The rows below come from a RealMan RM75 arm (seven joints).
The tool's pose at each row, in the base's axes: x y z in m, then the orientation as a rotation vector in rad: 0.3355 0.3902 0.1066 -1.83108 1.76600 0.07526; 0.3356 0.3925 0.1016 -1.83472 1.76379 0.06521; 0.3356 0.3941 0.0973 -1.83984 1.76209 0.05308; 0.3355 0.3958 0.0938 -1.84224 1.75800 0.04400; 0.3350 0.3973 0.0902 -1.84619 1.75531 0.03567; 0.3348 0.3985 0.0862 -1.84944 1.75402 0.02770; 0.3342 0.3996 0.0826 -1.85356 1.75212 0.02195; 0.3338 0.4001 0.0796 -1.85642 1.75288 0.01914; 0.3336 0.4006 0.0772 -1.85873 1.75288 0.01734; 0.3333 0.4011 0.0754 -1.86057 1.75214 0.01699; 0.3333 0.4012 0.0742 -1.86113 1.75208 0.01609
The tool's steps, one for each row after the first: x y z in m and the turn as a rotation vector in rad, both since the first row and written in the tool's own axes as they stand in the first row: 0.0001 0.0019 0.0052 0.00370 0.00522 -0.00515; 0.0005 0.0035 0.0094 0.00732 0.01242 -0.01120; 0.0005 0.0050 0.0130 0.01194 0.01558 -0.01654; 0.0006 0.0069 0.0165 0.01466 0.01984 -0.02171; 0.0012 0.0086 0.0203 0.01711 0.02447 -0.02572; 0.0017 0.0105 0.0235 0.01810 0.02798 -0.02997; 0.0025 0.0120 0.0261 0.01743 0.03104 -0.03154; 0.0031 0.0131 0.0282 0.01687 0.03291 -0.03303; 0.0034 0.0141 0.0298 0.01615 0.03341 -0.03438; 0.0038 0.0145 0.0308 0.01627 0.03406 -0.03488
